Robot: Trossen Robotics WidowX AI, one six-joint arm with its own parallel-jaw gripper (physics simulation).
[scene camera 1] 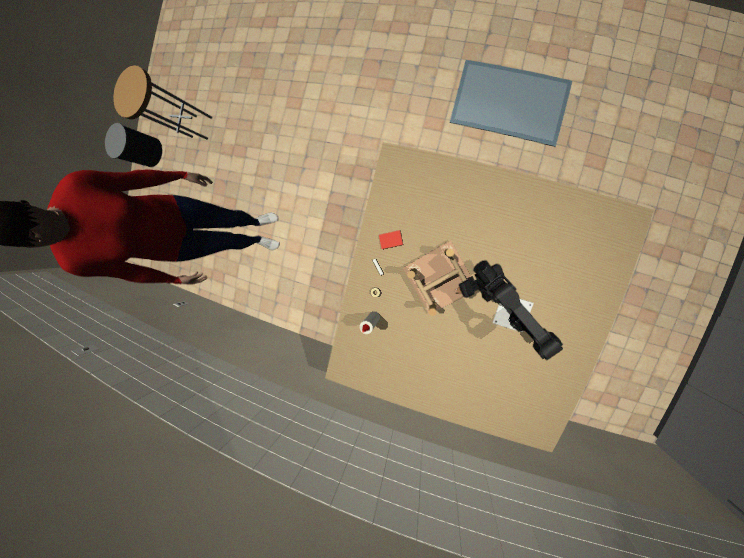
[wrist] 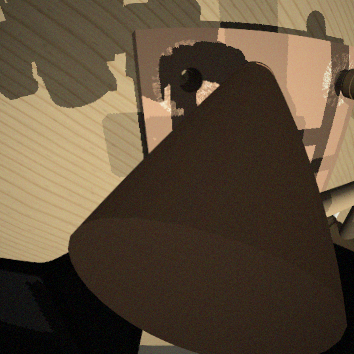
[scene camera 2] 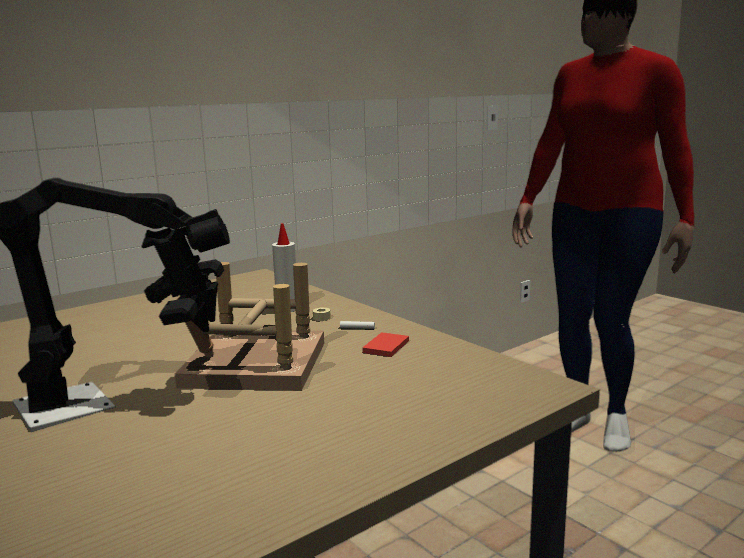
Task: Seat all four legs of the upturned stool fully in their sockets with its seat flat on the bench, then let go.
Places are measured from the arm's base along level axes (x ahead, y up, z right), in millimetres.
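Where they show: gripper, fingertip midpoint: (scene camera 1: 471,277) (scene camera 2: 209,326); arm's base, link origin: (scene camera 2: 47,403).
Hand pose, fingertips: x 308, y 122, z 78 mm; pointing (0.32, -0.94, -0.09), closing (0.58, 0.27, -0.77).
Observation:
Each offset is from my fingertips to the top centre of the thing. "pt": to the spot under its first point. Level surfaces: height alone.
The upturned stool's seat (scene camera 1: 429,264) (scene camera 2: 264,380) (wrist: 255,42) lies flat on the bench {dy -131 mm} (scene camera 1: 480,198) (scene camera 2: 336,456). Three legs stand upright: a near one (scene camera 2: 282,321), a far right one {pt dz -82, dx +229, dy +0 mm} (scene camera 2: 301,297) and a far left one {pt dz -182, dx +82, dy -1 mm} (scene camera 2: 224,297). Rungs cross between them. The fourth leg (scene camera 2: 202,342) (wrist: 215,200) is tilted, its foot beside a dark, empty socket hole (wrist: 191,80) in the wrist view. My gripper (scene camera 1: 468,289) (scene camera 2: 191,319) is part open around this leg's upper portion; no firm grip shows. The fingertips are partly hidden. Seating depth of the upright legs is unclear.
Beyond the stool are a grey bottle with a red tip {dz -403, dx +312, dy +109 mm} (scene camera 1: 373,319) (scene camera 2: 284,264), a tape ring {dz -279, dx +360, dy -108 mm} (scene camera 1: 375,292) (scene camera 2: 321,313), a white stick {dz -158, dx +404, dy -112 mm} (scene camera 1: 378,267) (scene camera 2: 356,325) and a red block {dz -10, dx +403, dy -117 mm} (scene camera 1: 391,239) (scene camera 2: 385,343). A person (scene camera 1: 126,222) (scene camera 2: 612,138) stands beyond the bench.

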